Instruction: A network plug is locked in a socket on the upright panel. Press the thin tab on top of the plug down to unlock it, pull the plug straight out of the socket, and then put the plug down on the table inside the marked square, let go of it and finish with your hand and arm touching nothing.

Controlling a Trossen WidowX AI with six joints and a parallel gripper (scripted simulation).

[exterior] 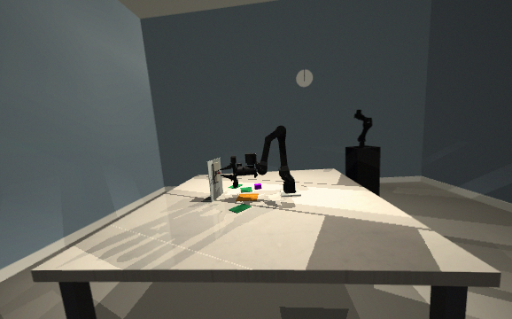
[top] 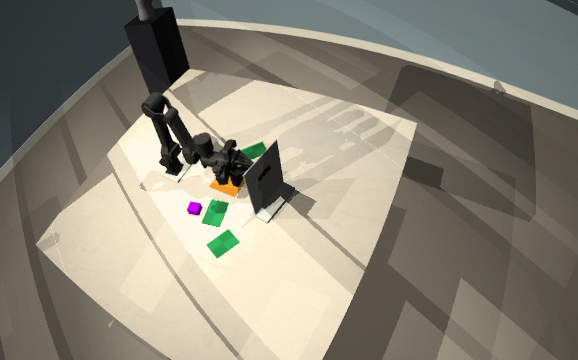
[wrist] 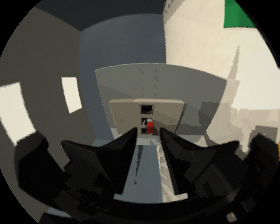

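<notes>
My gripper tip is 20 mm short of the red plug and 10 mm to the left of it. Round my gripper tip: orange marked square: 150 mm behind, 40 mm to the left, 150 mm below; upright grey panel: 40 mm ahead, 10 mm to the right, 50 mm below.
</notes>
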